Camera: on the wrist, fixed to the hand. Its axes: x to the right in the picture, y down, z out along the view.
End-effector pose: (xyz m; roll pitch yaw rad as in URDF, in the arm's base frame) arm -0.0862 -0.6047 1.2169 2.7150 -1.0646 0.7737
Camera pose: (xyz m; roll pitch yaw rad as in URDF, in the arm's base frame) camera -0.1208 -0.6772 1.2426 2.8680 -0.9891 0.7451
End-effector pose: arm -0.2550 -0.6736 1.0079 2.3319 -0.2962 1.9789
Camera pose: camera -0.2433 -0.7097 1.0833 2.4719 -0.2319 1.9350
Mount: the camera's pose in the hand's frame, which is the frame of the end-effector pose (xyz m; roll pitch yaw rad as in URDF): -0.0141 0.0577 -0.0599 0.1292 -0.0751 -0.0169
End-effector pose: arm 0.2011 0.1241 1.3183 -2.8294 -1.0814 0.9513
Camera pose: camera 0.2368 0.0479 1.3243 -2.7650 -1.0138 1.0253
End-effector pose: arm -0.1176 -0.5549 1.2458 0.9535 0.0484 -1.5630
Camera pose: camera -0.0355 -0.5408 1.2588 1.0797 0.0186 -1.6340
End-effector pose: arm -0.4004 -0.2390 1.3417 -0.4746 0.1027 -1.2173
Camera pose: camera -0.3856 -0.2099 1.2639 -0.3448 0.0282 -1.1980
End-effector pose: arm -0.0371 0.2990 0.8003 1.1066 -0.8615 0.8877
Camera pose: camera -0.1163 0.3274 0.8057 1.3245 -0.8767 0.7708
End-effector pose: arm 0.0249 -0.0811 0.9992 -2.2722 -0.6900 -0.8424
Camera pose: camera -0.0420 -0.1308 0.9860 -2.1971 -0.6526 -0.7565
